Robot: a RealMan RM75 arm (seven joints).
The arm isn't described. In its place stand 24 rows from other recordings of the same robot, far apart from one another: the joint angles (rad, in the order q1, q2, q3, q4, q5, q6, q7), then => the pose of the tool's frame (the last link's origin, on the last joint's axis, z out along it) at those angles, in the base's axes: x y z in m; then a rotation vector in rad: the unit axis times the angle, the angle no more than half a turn.
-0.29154, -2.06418, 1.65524, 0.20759, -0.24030, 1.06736, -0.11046 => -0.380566 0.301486 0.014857 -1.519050 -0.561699 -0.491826
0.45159, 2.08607, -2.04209, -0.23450, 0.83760, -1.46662, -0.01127 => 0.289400 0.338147 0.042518 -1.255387 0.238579 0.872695
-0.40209, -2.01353, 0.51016, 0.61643, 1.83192, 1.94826, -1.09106 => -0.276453 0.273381 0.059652 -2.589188 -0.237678 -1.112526
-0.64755, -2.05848, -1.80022, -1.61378, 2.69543, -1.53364, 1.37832 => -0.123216 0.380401 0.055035 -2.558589 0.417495 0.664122
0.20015, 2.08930, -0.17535, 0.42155, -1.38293, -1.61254, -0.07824 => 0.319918 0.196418 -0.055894 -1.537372 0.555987 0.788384
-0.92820, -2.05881, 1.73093, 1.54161, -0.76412, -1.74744, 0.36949 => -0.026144 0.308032 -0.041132 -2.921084 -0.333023 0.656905
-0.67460, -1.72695, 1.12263, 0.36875, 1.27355, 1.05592, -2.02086 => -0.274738 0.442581 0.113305 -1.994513 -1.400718 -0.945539
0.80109, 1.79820, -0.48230, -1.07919, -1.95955, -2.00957, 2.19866 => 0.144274 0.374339 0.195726 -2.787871 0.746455 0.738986
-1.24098, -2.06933, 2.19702, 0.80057, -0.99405, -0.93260, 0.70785 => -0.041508 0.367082 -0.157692 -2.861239 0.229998 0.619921
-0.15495, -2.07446, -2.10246, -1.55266, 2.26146, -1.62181, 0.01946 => -0.271580 0.274625 0.076504 -1.798989 -2.087340 -0.243208
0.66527, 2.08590, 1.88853, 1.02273, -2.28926, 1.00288, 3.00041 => 0.178456 0.422278 -0.013156 -1.742218 -2.171312 -0.687636
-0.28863, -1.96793, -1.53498, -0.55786, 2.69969, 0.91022, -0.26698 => -0.346511 0.360259 0.101349 -1.247407 -0.615858 -0.821156
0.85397, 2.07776, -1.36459, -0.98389, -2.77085, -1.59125, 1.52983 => 0.186753 0.376696 -0.020792 2.863829 0.464887 1.023932
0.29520, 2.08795, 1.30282, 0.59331, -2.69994, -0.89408, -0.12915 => 0.288618 0.355018 0.001169 -1.554706 0.386038 0.614562
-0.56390, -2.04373, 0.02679, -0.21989, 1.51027, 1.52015, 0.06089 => -0.261003 0.333611 -0.011611 -1.647375 -0.110399 -0.876078
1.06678, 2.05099, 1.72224, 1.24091, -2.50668, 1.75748, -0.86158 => 0.038098 0.374672 -0.010292 -2.935951 0.058505 -0.694636
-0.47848, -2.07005, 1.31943, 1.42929, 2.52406, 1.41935, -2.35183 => -0.198672 0.358593 0.023708 -2.563295 -0.721855 0.303428
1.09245, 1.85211, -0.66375, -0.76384, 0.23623, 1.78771, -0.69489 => 0.175397 0.428161 0.106788 -2.473474 1.363473 -0.485142
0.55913, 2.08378, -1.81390, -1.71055, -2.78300, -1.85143, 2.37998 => 0.138233 0.286250 -0.016660 -2.735169 0.077493 -1.088298
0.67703, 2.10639, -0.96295, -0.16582, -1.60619, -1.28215, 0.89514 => 0.233146 0.327033 -0.096304 -2.722010 0.416388 0.778945
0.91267, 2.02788, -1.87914, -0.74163, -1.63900, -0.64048, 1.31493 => 0.092804 0.413192 -0.112240 -2.686748 -0.561320 0.027939
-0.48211, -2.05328, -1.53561, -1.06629, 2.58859, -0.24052, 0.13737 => -0.207006 0.437149 0.006346 -1.846935 -0.880341 -0.422077
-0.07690, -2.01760, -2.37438, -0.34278, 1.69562, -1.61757, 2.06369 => -0.370377 0.167403 -0.011375 -2.354253 -1.020719 -0.889598
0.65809, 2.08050, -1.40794, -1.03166, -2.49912, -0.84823, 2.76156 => 0.187521 0.429545 -0.022034 -2.202947 1.065249 0.067397
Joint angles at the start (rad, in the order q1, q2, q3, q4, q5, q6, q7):
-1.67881, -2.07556, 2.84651, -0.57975, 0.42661, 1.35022, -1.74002
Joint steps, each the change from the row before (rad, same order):
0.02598, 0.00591, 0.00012, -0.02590, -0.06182, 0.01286, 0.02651
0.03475, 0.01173, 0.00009, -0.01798, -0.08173, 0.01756, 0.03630
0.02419, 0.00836, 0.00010, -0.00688, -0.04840, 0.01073, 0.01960
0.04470, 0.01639, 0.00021, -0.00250, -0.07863, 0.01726, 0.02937
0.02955, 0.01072, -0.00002, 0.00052, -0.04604, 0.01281, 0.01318
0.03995, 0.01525, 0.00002, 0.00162, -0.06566, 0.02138, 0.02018
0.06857, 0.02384, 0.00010, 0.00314, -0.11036, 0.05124, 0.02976
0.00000, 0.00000, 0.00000, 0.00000, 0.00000, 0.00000, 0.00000
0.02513, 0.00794, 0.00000, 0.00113, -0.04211, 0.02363, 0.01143
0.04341, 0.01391, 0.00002, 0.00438, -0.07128, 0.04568, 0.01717
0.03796, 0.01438, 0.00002, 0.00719, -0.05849, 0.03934, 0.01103
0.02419, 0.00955, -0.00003, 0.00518, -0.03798, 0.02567, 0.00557
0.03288, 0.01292, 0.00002, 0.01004, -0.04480, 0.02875, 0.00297
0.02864, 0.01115, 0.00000, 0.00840, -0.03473, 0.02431, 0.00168
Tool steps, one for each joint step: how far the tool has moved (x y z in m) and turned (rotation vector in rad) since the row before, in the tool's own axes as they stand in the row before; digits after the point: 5 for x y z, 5 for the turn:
-0.00533, -0.00568, -0.00528, 0.00510, 0.05315, -0.02206
-0.00566, -0.00631, -0.00649, 0.00002, 0.07099, -0.01987
-0.00447, -0.00400, -0.00425, 0.00026, 0.04148, -0.01443
-0.00896, -0.00665, -0.00729, -0.00039, 0.06669, -0.02658
-0.00636, -0.00400, -0.00522, -0.00089, 0.03857, -0.02098
-0.00770, -0.00507, -0.00809, -0.00256, 0.05607, -0.02413
-0.01289, -0.00597, -0.01534, -0.01359, 0.09525, -0.03929
0.00000, 0.00000, 0.00000, 0.00000, 0.00000, 0.00000
-0.00390, -0.00129, -0.00631, -0.00819, 0.03727, -0.01167
-0.00636, -0.00110, -0.01146, -0.01829, 0.06428, -0.01907
-0.00494, -0.00094, -0.01122, -0.01409, 0.05386, -0.01642
-0.00252, -0.00039, -0.00767, -0.00862, 0.03557, -0.00998
-0.00416, -0.00074, -0.01030, -0.00767, 0.04173, -0.01730
-0.00381, -0.00055, -0.00944, -0.00504, 0.03227, -0.01468

